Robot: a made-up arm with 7 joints. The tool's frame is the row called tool.
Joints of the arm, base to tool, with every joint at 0 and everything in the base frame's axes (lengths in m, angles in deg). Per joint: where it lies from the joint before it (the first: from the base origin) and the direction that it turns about. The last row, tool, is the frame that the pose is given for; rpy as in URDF.
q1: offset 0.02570 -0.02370 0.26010 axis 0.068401 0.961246 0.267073
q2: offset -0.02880 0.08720 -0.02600 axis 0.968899 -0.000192 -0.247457
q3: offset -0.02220 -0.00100 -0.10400 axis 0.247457 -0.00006 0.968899
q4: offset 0.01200 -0.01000 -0.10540 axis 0.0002 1 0.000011
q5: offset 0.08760 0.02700 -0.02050 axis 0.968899 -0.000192 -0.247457
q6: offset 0.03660 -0.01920 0.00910 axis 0.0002 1 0.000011
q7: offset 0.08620 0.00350 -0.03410 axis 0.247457 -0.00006 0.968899
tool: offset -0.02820 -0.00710 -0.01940 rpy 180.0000 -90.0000 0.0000
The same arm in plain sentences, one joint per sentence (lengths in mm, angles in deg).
The arm has seven revolute joints in a row. What follows holds with every joint at zero, and every direction is one of the base frame's. The first joint sits 25.7 mm along +x and 23.7 mm along -y and 260.1 mm along +z from the base frame's origin and rotates about the direction (0.068403, 0.961235, 0.26711). The second joint sits 28.8 mm along -x and 87.2 mm along +y and 26 mm along -z from the first joint and rotates about the direction (0.968889, -0.0002, -0.247497). The third joint sits 22.2 mm along -x and 1 mm along -y and 104 mm along -z from the second joint and rotates about the direction (0.247497, -0.0001, 0.968889). The fourth joint sits 12 mm along +x and 10 mm along -y and 105.4 mm along -z from the third joint and rotates about the direction (0.0002, 1, 0). The fifth joint sits 87.6 mm along +x and 27 mm along +y and 20.5 mm along -z from the fourth joint and rotates about the direction (0.968889, -0.0002, -0.247497). The sixth joint sits 36.6 mm along +x and 19.2 mm along -y and 9.1 mm along +z from the fifth joint and rotates about the direction (0.0002, 1, 0). The seventh joint sits 86.2 mm along +x and 3.5 mm along +y and 34.1 mm along -z from the sixth joint and rotates about the direction (0.247497, -0.0001, 0.968889). The tool frame, which is the frame that the pose is given for, sits 28.2 mm along -x and 7.1 mm along -y and 19.4 mm along -z from the seventh joint; its axes are the base frame's turned by roll 180, pitch -90 and yaw 0 deg (as in URDF: about the fixed x, then y, then z).
